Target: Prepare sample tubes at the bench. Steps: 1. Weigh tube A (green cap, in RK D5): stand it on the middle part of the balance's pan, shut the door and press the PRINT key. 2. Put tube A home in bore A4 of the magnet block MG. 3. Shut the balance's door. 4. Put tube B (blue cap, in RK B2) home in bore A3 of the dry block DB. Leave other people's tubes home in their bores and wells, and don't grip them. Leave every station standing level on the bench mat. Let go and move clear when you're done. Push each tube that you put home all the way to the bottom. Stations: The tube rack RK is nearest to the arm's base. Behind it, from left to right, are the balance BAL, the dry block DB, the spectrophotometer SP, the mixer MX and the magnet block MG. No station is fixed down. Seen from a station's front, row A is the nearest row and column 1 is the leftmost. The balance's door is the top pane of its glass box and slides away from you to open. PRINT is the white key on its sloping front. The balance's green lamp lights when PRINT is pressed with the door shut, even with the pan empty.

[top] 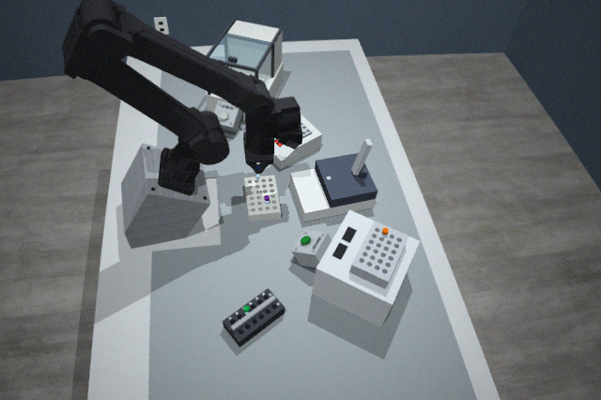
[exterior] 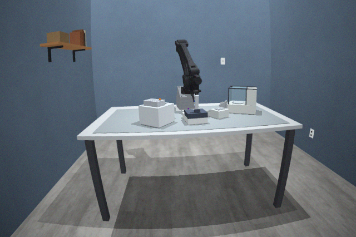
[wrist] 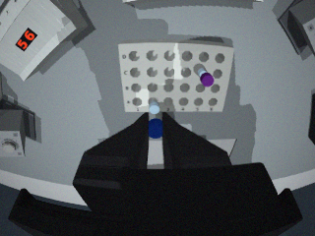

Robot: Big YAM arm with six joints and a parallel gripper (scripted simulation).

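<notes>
Now: hand 10 cm short of the dry block DB, 17 cm to the right of it and 8 cm above it. Round my hand: white tube rack (1 cm ahead, 2 cm to the right, 9 cm below); balance door (6 cm behind, 35 cm to the left, 10 cm above); tube B (2 cm below).
</notes>
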